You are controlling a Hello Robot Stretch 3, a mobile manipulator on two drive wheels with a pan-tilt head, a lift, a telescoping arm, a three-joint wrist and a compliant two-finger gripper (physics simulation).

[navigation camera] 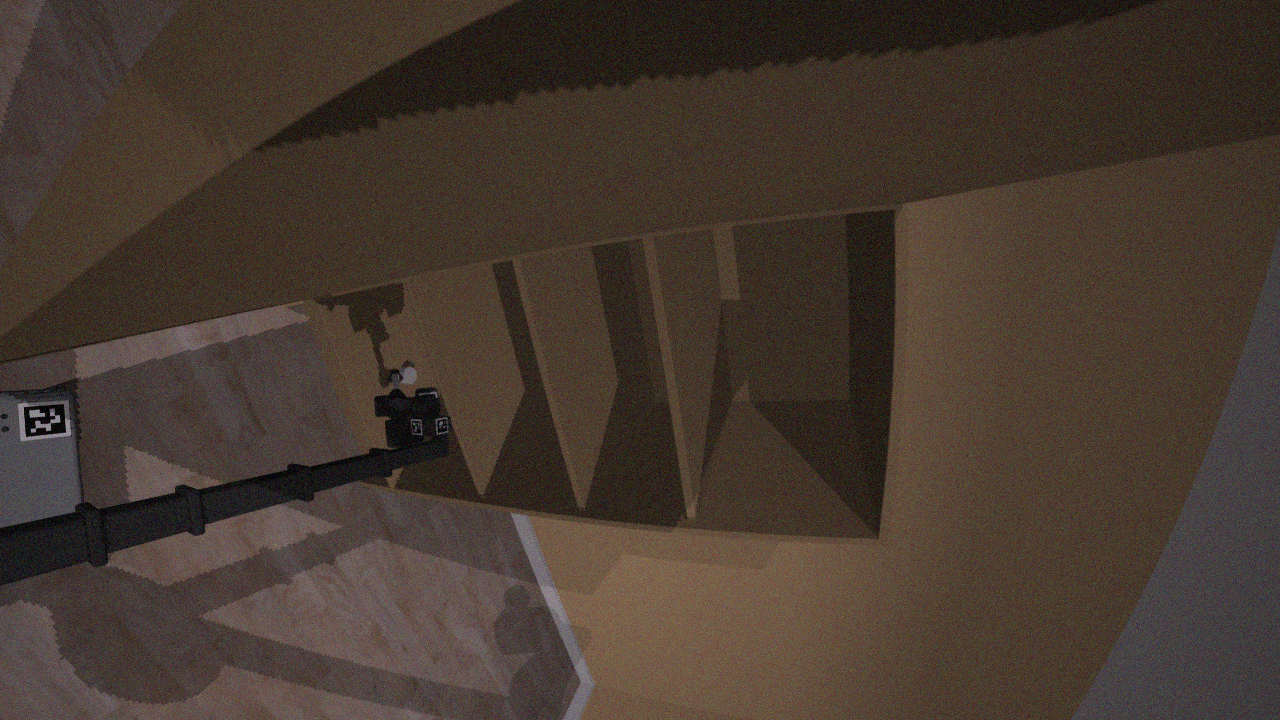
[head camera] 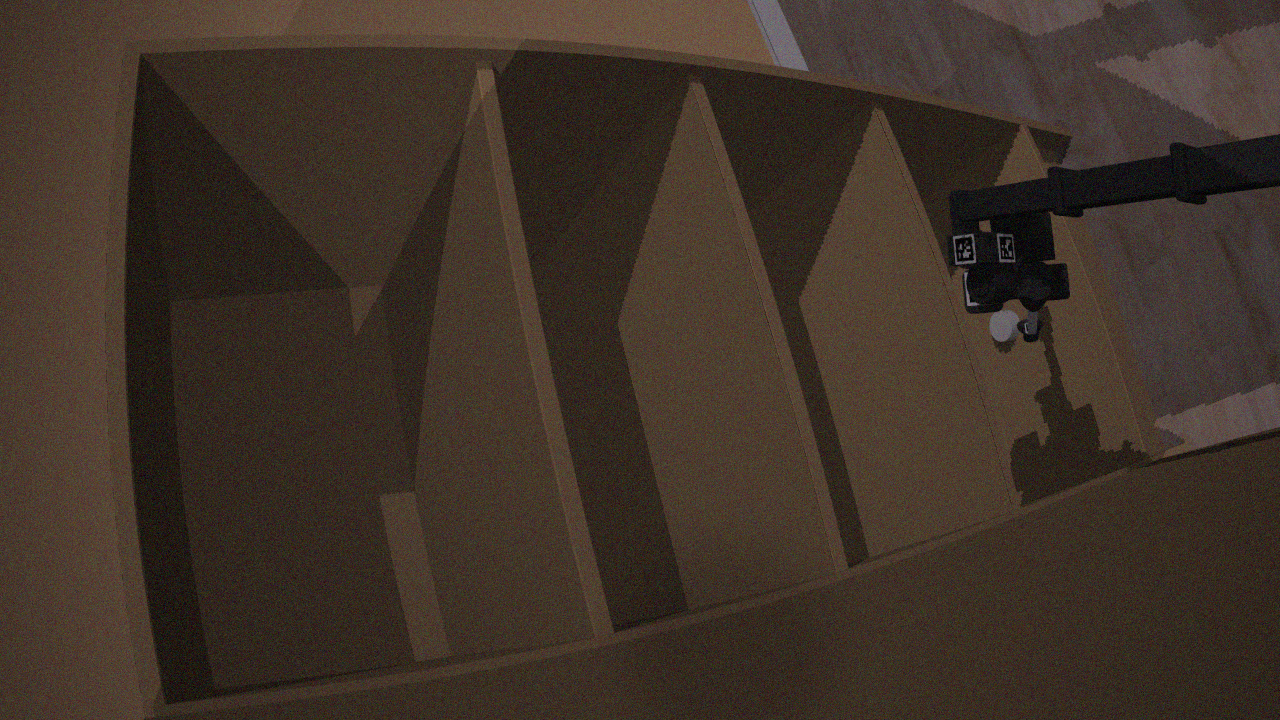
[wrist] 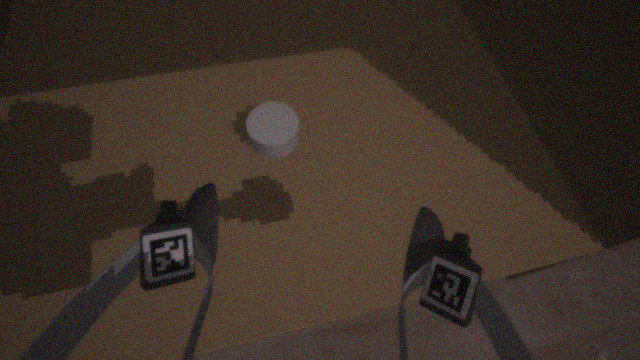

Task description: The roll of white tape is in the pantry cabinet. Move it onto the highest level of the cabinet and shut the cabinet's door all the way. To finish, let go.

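Places are measured from the robot's base along level axes (x ahead, y left, z up), in metres.
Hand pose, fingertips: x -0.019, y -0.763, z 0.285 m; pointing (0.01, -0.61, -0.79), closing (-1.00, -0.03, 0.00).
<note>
After its pixels a point has its place.
The roll of white tape (head camera: pixel 1004 325) {x 0.034, y -0.879, z 0.192 m} (navigation camera: pixel 409 372) {x 0.044, y -0.885, z 0.192 m} (wrist: pixel 272 129) lies flat on a low level of the pantry cabinet (head camera: pixel 116 358) (navigation camera: pixel 984 358), near the floor end. My gripper (head camera: pixel 1030 326) (navigation camera: pixel 394 376) {x -0.019, y -0.763, z 0.285 m} (wrist: pixel 314 223) {x -0.019, y -0.763, z 0.285 m} is open, with its fingers apart and nothing between them. In the wrist view the tape is beyond the fingertips, nearer the left finger's side. The cabinet's door (head camera: pixel 984 608) {x 0.151, y -0.299, z 0.982 m} (navigation camera: pixel 626 152) {x 0.091, y -0.085, z 1.223 m} stands open. The highest level shows at the left of the head view. The far finger is hard to make out in the head view.
Several shelf boards, one of them a thick board (head camera: pixel 523 295) {x -0.031, y -0.741, z 1.035 m}, divide the cabinet above the tape. My arm (head camera: pixel 1127 183) {x -0.102, y -0.409, z 0.595 m} (navigation camera: pixel 241 501) {x -0.106, y -0.260, z 0.597 m} reaches in across the wooden floor (head camera: pixel 1181 295) {x 0.001, y -0.627, z 0.001 m} (navigation camera: pixel 205 394) {x 0.017, y -0.422, z 0.001 m}. The cabinet's side wall runs close by the wrist. Shadows of the arm and gripper fall on the tape's level.
</note>
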